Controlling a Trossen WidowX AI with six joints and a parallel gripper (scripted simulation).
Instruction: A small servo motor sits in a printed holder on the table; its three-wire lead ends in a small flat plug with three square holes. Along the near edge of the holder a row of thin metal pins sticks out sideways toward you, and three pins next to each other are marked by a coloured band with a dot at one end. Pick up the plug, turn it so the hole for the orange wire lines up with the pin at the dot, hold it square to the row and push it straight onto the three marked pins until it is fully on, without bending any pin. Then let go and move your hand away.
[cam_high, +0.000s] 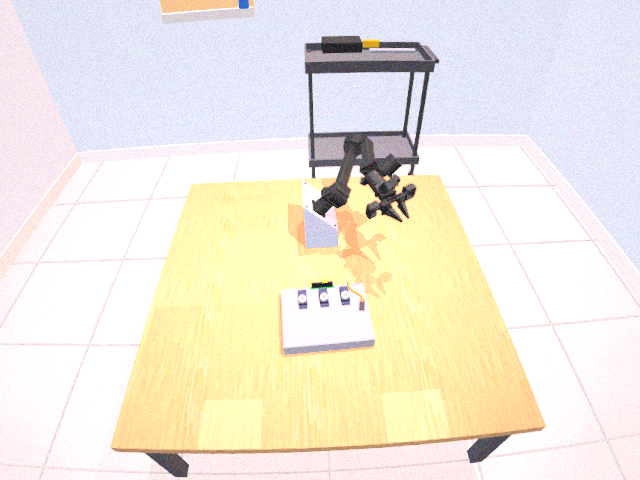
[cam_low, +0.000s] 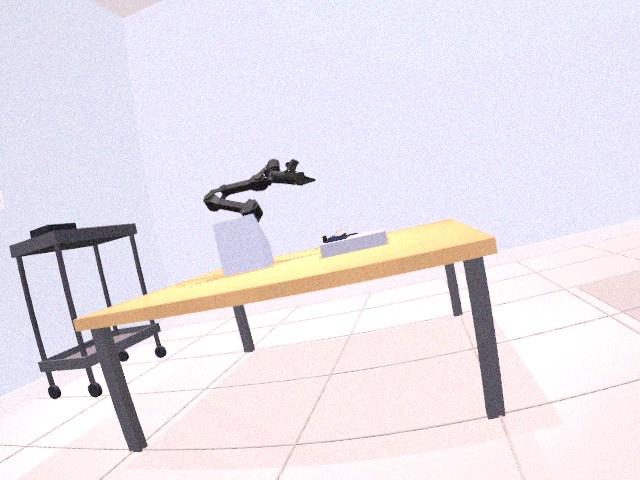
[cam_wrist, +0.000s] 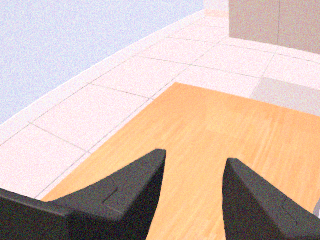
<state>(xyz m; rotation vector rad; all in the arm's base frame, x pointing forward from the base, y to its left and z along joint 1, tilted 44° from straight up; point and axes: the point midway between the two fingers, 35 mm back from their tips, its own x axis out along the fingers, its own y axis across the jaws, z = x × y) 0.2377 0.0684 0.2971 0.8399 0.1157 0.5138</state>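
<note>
My gripper tip is 30 mm short of the yellow band, 270 mm to the left of it and 250 mm above it. From my gripper tip the other things lie so: pale holder plate 190 mm ahead, 270 mm to the right, 300 mm below; dark dot 30 mm ahead, 270 mm to the right, 250 mm below.
</note>
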